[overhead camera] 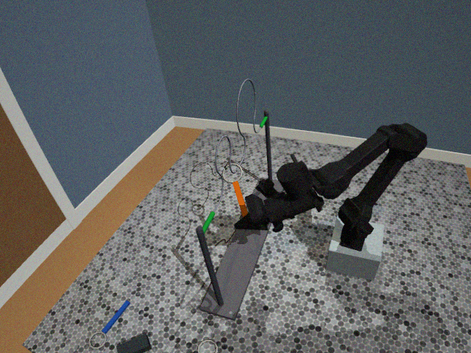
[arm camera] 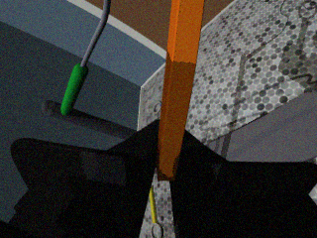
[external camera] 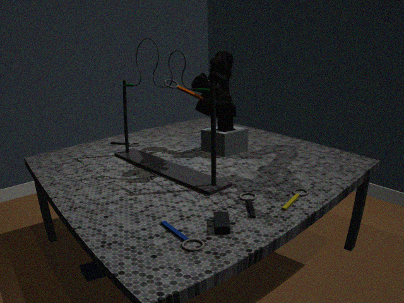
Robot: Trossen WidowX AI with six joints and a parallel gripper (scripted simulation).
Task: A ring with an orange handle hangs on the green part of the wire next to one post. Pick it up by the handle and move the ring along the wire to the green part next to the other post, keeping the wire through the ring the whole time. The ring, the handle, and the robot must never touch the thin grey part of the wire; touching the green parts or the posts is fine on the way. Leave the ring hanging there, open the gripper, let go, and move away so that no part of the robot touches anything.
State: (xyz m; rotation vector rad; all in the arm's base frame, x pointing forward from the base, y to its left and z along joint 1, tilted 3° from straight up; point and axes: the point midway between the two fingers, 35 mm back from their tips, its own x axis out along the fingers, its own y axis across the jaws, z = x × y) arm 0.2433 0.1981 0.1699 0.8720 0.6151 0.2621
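Now: gripper tip 8 cm to the left of the orange-handled ring, 6 cm below it and 3 cm short of it. Also, from my gripper tip: yellow-handled ring (35 cm to the left, 26 cm below, 12 cm behind); then blue-handled ring (33 cm to the left, 30 cm ahead, 26 cm below); then dark block (33 cm to the left, 25 cm below, 18 cm ahead).
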